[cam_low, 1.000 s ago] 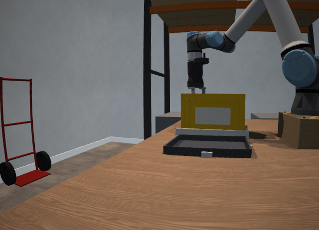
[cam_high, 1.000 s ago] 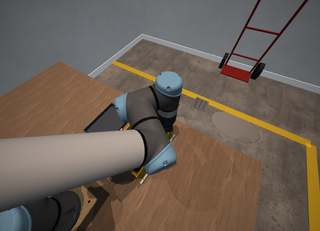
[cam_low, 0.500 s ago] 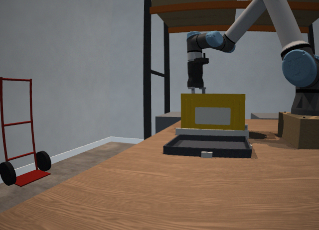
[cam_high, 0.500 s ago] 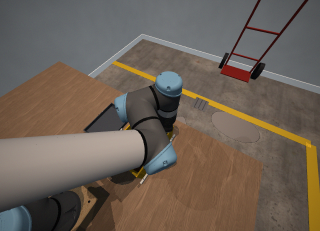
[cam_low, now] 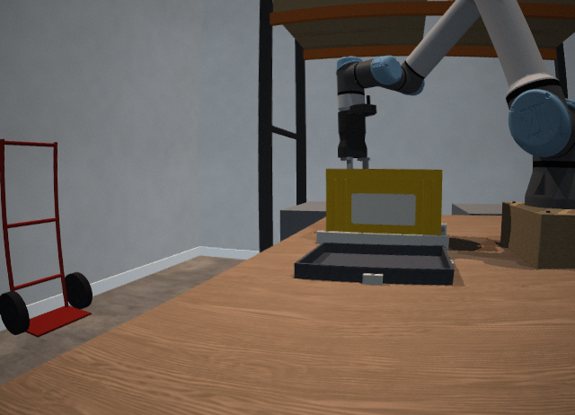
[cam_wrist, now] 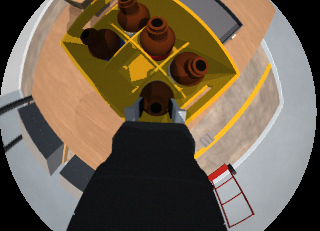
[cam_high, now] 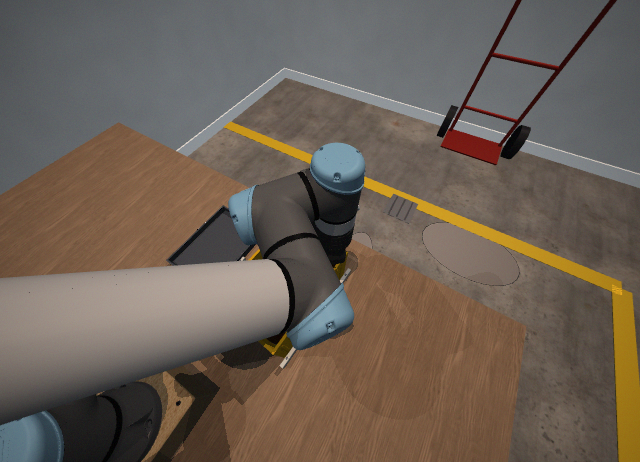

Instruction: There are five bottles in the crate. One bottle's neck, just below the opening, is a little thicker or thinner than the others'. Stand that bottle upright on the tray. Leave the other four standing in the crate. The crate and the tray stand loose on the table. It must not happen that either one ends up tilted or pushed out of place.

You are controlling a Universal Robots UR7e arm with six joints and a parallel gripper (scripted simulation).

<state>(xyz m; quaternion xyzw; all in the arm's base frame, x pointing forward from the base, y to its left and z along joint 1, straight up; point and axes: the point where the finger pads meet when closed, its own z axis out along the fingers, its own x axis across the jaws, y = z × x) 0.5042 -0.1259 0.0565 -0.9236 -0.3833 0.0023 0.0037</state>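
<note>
Right now my hand is 9 cm past the yellow crate, 8 cm above it and 5 cm to the right of it. The rest, counted from my hand: glass bottle 18 cm behind, 7 cm below; dark tray 34 cm to the left, 15 cm below, 11 cm behind.
</note>
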